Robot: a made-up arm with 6 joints.
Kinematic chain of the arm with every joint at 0, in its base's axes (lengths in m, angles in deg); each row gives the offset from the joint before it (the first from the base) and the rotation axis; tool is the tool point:
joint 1: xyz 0 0 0.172 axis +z
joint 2: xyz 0 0.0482 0 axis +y
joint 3: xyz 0 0 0.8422 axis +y
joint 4: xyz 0 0 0.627 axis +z
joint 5: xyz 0 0 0 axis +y
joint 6: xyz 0 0 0.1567 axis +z
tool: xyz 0 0 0
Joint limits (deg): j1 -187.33..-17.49 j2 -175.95..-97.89 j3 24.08..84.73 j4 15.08..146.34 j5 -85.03..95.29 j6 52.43..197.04
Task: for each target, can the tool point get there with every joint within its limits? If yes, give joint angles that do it. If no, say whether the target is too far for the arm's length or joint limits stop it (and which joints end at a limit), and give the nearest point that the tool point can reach.
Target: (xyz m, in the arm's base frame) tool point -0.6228 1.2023 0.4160
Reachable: yes | joints -58.17 -109.58 66.72 131.35 28.87 136.52
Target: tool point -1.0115 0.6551 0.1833
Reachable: yes | joints -36.86 -125.09 79.27 89.00 -56.61 78.10
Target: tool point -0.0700 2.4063 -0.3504
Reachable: no: too far | nearest point -0.0453 1.5575 -0.1661 | short by 0.869 m
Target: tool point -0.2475 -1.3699 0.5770
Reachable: no: joint limits stop it (at a limit: joint 1, joint 2, joint 3, joint 5) | nearest point 0.8536 -0.2846 0.6741 | short by 1.549 m
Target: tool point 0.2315 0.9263 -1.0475
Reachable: yes | joints -102.16 -158.94 35.08 100.15 -6.32 97.93
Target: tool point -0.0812 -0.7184 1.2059
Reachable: no: joint limits stop it (at a limit: joint 1, joint 2, joint 3) | nearest point 0.8366 -0.2385 0.7321 | short by 1.139 m
